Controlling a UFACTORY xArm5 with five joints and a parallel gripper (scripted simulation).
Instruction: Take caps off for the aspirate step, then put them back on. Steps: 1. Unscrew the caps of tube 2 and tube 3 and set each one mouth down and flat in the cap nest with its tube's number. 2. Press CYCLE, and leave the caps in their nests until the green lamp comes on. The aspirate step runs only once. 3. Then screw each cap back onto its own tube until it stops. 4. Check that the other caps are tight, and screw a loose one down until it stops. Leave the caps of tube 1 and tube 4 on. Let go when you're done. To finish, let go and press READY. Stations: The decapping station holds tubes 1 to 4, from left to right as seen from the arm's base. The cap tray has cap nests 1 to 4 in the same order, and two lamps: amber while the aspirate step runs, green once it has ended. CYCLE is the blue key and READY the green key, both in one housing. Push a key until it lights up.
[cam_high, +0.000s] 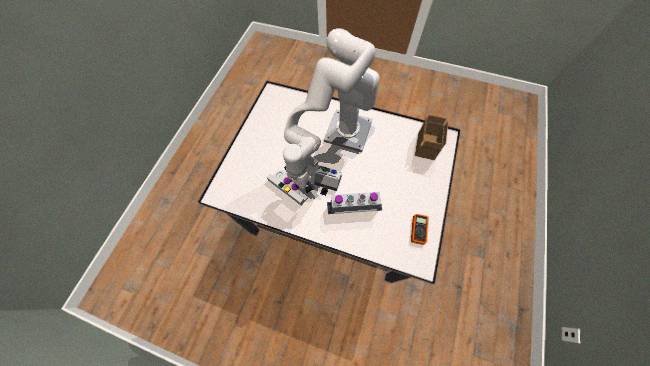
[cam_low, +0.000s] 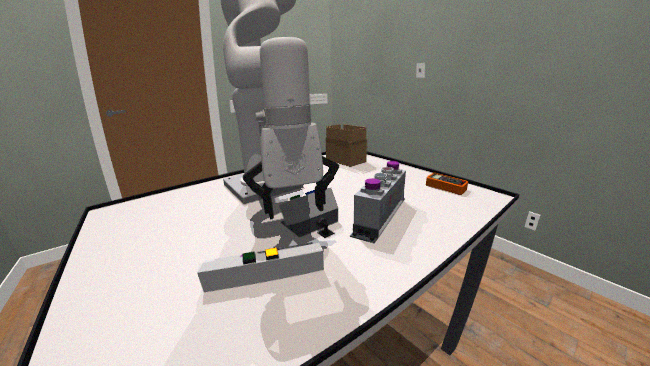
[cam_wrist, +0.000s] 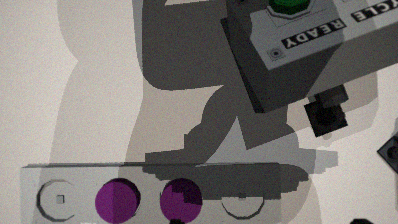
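Now: hand 10 mm past the purple cap, 50 mm to the left of it and 100 mm above it. The rest, counted from my hand: key housing: 110 mm behind, 90 mm to the left, 60 mm below; blue key: 130 mm behind, 110 mm to the left, 40 mm below; green key: 130 mm behind, 70 mm to the left, 40 mm below.
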